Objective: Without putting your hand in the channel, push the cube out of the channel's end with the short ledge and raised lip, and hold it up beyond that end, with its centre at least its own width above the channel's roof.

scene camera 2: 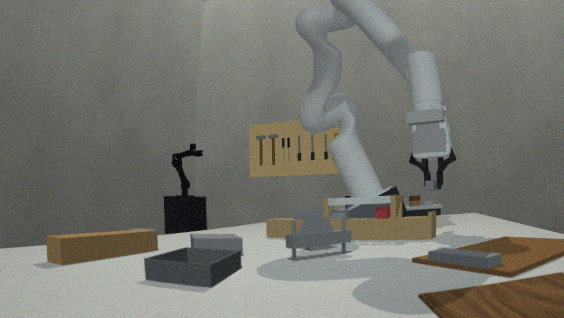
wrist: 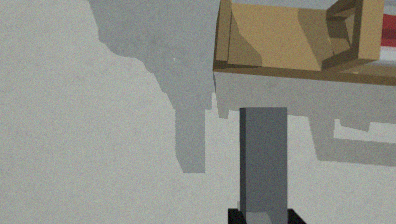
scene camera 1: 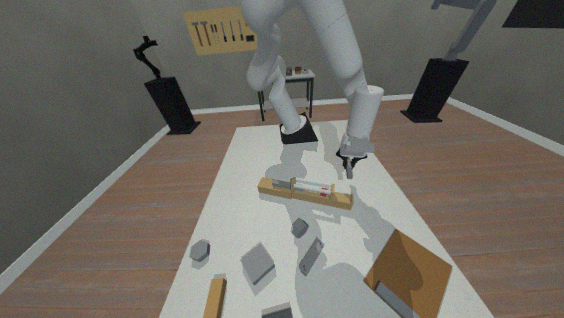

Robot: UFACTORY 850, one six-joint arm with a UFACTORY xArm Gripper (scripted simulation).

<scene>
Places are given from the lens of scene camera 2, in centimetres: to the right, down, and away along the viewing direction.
long wooden block (scene camera 2: 67,249): -28, 12, 39
grey tray (scene camera 2: 201,272): -8, 12, 35
The marked spots on the long wooden block and the grey tray are 21 cm apart.
</scene>
